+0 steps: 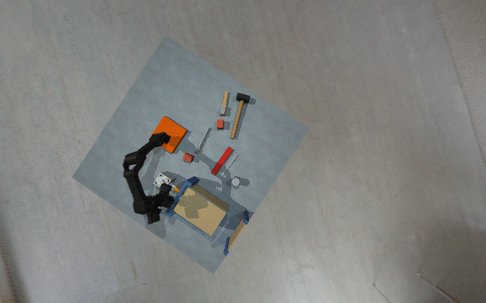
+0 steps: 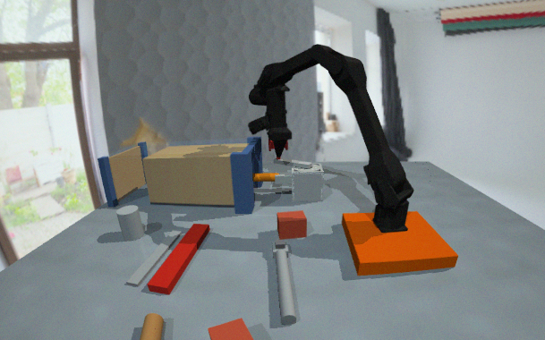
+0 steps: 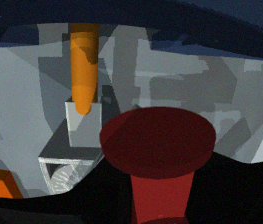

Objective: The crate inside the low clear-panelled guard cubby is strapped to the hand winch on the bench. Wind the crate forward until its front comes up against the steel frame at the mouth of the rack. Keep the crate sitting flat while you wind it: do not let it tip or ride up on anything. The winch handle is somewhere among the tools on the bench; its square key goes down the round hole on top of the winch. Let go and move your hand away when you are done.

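Right now the grey crank handle is 3 cm behind my gripper tip, 2 cm to the left of it and 1 cm below it. The rest, counted from my gripper tip: grey winch (10 cm behind, 8 cm below, 5 cm to the left); then red knob (2 cm above); then frame (8 cm ahead, 4 cm to the left, 1 cm below).
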